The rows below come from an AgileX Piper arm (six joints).
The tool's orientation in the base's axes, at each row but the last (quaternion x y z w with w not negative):
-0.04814 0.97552 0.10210 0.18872
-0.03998 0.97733 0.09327 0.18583
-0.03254 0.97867 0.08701 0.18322
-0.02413 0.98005 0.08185 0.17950
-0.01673 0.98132 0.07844 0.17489
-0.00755 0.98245 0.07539 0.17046
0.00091 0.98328 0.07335 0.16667
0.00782 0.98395 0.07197 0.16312
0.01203 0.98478 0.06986 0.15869
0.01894 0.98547 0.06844 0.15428
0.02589 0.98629 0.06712 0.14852
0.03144 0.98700 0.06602 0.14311
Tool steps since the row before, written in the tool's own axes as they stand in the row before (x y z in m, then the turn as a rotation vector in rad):
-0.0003 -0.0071 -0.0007 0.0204 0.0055 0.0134
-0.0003 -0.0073 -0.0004 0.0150 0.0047 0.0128
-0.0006 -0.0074 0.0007 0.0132 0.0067 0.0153
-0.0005 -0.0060 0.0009 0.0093 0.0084 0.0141
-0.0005 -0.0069 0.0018 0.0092 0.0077 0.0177
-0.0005 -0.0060 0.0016 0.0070 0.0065 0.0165
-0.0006 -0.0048 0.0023 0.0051 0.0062 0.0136
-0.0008 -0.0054 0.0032 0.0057 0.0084 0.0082
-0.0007 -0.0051 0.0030 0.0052 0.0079 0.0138
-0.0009 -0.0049 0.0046 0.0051 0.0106 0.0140
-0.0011 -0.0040 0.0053 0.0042 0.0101 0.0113
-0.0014 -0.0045 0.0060 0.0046 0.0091 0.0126
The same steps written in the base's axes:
0.0010 -0.0071 -0.0005 -0.0148 0.0071 -0.0189
0.0010 -0.0072 -0.0007 -0.0099 0.0065 -0.0165
0.0015 -0.0071 -0.0016 -0.0075 0.0090 -0.0178
0.0012 -0.0058 -0.0016 -0.0044 0.0105 -0.0150
0.0015 -0.0065 -0.0025 -0.0031 0.0104 -0.0184
0.0012 -0.0057 -0.0022 -0.0013 0.0090 -0.0168
0.0014 -0.0044 -0.0026 -0.0005 0.0082 -0.0135
0.0018 -0.0049 -0.0035 -0.0028 0.0097 -0.0083
0.0016 -0.0047 -0.0033 -0.0006 0.0099 -0.0135
0.0022 -0.0043 -0.0048 -0.0004 0.0126 -0.0132
0.0025 -0.0034 -0.0053 -0.0003 0.0117 -0.0105
0.0029 -0.0038 -0.0059 -0.0004 0.0109 -0.0120

